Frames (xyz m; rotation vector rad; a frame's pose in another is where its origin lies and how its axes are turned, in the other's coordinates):
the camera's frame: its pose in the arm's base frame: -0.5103 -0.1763 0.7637 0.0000 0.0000 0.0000
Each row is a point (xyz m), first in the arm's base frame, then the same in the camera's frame.
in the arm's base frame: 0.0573 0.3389 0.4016
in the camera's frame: 0.5676 0.5152 -0.3621
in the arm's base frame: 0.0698 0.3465 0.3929
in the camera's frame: 0.5801 0.5228 -0.3708
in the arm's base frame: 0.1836 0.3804 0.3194
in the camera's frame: 0.6939 0.5567 -0.4443
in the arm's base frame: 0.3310 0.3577 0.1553
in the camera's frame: 0.8413 0.5340 -0.6084
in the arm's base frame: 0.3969 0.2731 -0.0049
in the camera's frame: 0.9072 0.4494 -0.7686
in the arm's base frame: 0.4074 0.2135 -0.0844
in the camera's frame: 0.9177 0.3898 -0.8481
